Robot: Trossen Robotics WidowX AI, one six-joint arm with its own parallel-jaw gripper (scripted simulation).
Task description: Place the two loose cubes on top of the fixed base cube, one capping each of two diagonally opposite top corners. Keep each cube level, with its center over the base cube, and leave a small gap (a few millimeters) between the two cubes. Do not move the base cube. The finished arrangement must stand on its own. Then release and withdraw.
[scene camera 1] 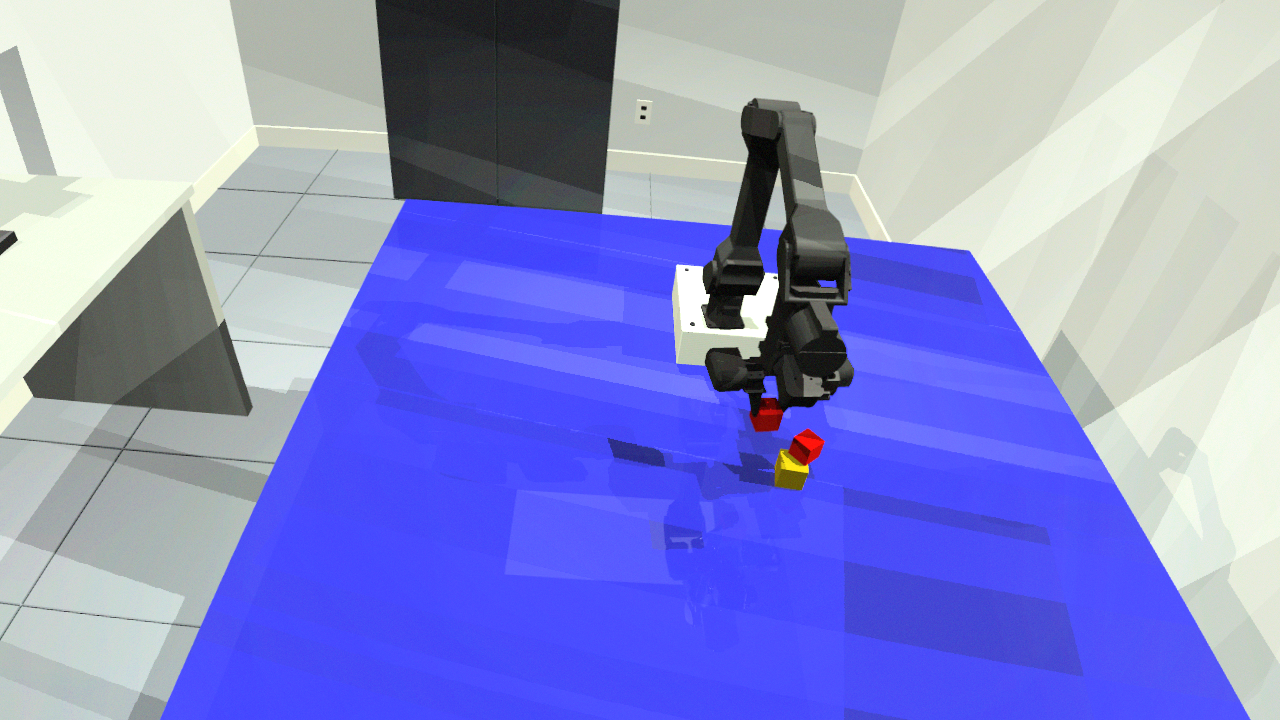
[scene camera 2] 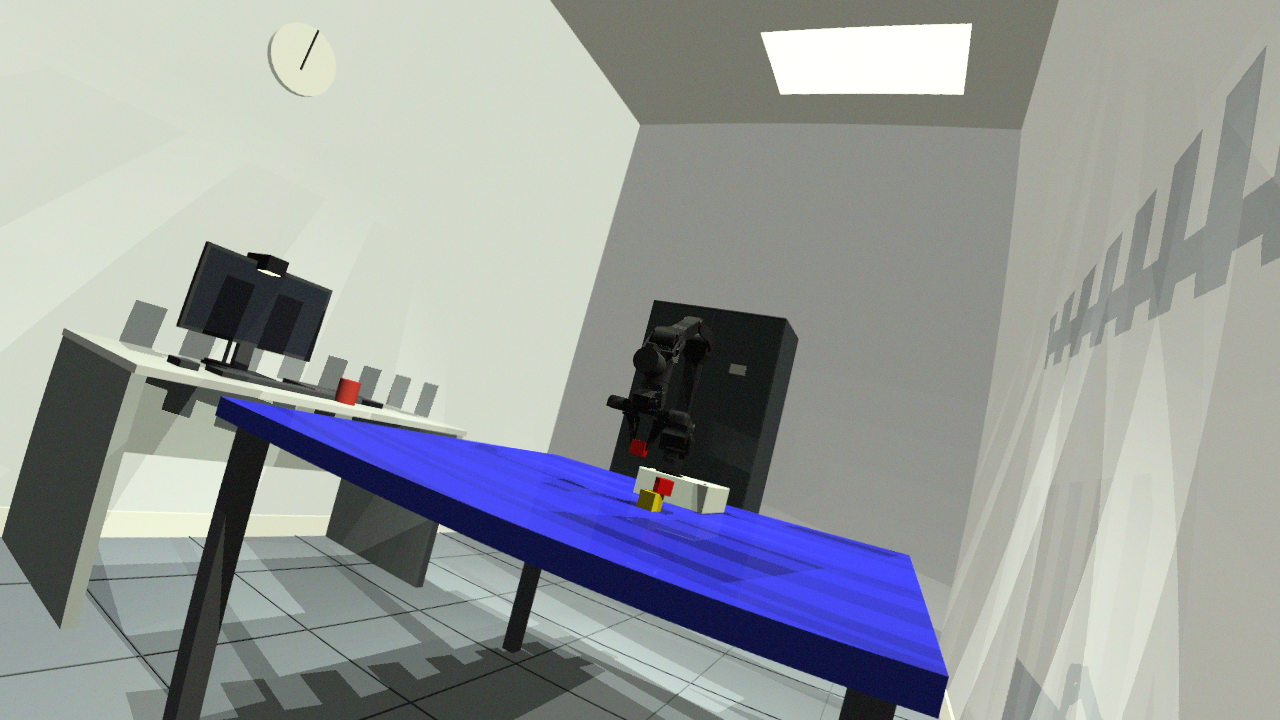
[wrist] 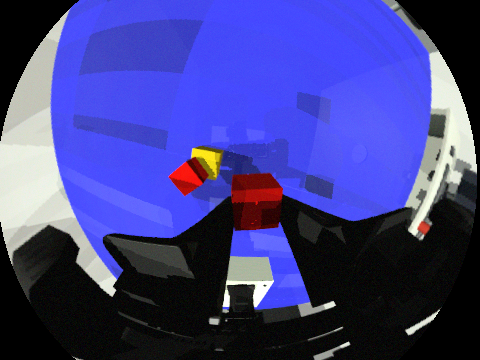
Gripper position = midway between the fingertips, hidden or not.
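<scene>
I see my gripper (scene camera 1: 766, 414) holding a red cube (scene camera 1: 768, 419), and the same camera gives me a yellow cube (scene camera 1: 789, 473) along with another red cube (scene camera 1: 806, 446). Scene camera 2 shows me my gripper (scene camera 2: 639, 447). In the wrist view, too, I find my gripper (wrist: 254, 200).
</scene>
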